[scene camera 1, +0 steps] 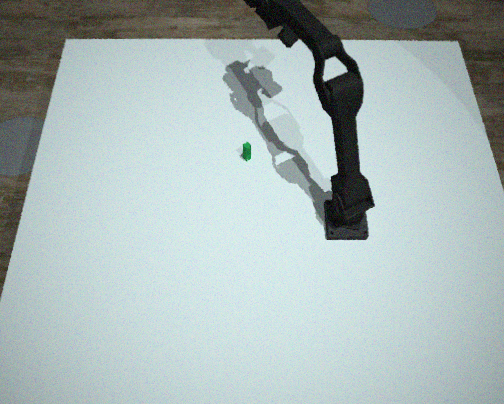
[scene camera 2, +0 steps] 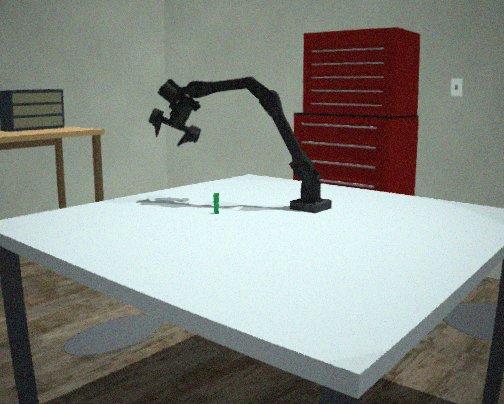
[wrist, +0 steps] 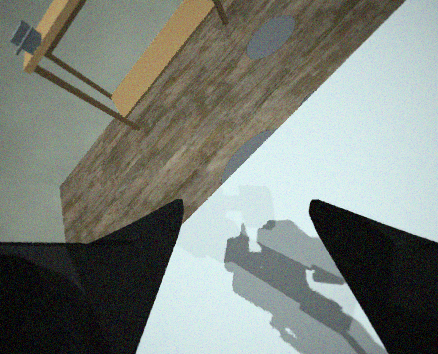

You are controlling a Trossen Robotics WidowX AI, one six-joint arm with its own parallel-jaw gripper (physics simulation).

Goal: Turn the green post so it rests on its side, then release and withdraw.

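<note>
The green post (scene camera 1: pixel 247 151) (scene camera 2: pixel 216 203) is small and slim and stands upright on the white table (scene camera 1: pixel 175 300) (scene camera 2: pixel 300 260) (wrist: pixel 390 125). It does not show in the wrist view. My gripper (scene camera 2: pixel 168 141) (wrist: pixel 245 205) is open and empty, its two black fingers wide apart. It hangs high above the table, well above the post and apart from it, on the left of the arm in scene camera 2. In scene camera 1 the fingers are out of the picture beyond the top edge.
The arm's base (scene camera 1: pixel 346 230) (scene camera 2: pixel 310 205) stands on the table, to the right of the post in both scene views. The arm's shadow (scene camera 1: pixel 270 132) falls on the table beside the post. Beyond the table are a red tool cabinet (scene camera 2: pixel 350 75) and a wooden workbench (scene camera 2: pixel 80 132) (wrist: pixel 165 55).
</note>
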